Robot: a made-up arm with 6 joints. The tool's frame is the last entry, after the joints.
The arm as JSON. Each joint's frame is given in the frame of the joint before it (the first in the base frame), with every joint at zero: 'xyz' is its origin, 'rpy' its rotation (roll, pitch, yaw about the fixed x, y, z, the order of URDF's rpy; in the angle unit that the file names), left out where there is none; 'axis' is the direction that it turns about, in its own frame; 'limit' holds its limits. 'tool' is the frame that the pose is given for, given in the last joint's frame.
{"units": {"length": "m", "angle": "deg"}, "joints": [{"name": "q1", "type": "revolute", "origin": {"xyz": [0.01, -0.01, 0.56]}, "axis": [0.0, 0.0, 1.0], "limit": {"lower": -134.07, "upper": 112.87}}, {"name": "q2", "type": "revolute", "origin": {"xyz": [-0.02, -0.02, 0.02]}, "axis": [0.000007, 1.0, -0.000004], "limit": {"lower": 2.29, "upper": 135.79}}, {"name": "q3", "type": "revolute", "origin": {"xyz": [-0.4, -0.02, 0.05]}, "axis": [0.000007, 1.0, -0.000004], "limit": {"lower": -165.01, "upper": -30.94}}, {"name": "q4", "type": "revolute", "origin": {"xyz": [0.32, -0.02, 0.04]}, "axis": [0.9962, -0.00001, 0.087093], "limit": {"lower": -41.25, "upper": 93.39}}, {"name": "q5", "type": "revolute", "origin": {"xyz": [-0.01, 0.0, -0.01]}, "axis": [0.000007, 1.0, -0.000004], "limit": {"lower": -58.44, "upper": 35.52}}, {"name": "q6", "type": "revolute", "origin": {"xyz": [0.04, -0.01, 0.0]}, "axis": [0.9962, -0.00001, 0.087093], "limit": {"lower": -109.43, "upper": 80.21}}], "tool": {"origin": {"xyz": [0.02, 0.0, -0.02], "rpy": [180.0, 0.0, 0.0]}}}
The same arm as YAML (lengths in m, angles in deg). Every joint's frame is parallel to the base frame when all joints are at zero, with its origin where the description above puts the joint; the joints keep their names.
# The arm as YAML. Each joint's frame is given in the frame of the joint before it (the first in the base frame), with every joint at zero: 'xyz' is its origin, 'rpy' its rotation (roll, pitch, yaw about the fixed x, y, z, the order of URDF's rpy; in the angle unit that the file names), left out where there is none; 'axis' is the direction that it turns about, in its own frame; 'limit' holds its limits. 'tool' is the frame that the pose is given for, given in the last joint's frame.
units:
  length: m
  angle: deg
joints:
  - name: q1
    type: revolute
    origin:
      xyz: [0.01, -0.01, 0.56]
    axis: "+z"
    limit:
      lower: -134.07
      upper: 112.87
  - name: q2
    type: revolute
    origin:
      xyz: [-0.02, -0.02, 0.02]
    axis: "+y"
    limit:
      lower: 2.29
      upper: 135.79
  - name: q3
    type: revolute
    origin:
      xyz: [-0.4, -0.02, 0.05]
    axis: "+y"
    limit:
      lower: -165.01
      upper: -30.94
  - name: q4
    type: revolute
    origin:
      xyz: [0.32, -0.02, 0.04]
    axis: [0.9962, 0.0, 0.0871]
    limit:
      lower: -41.25
      upper: 93.39
  - name: q5
    type: revolute
    origin:
      xyz: [-0.01, 0.0, -0.01]
    axis: "+y"
    limit:
      lower: -58.44
      upper: 35.52
  - name: q6
    type: revolute
    origin:
      xyz: [0.04, -0.01, 0.0]
    axis: [0.9962, 0.0, 0.0871]
    limit:
      lower: -109.43
      upper: 80.21
tool:
  origin:
    xyz: [0.02, 0.0, -0.02]
    rpy: [180.0, 0.0, 0.0]

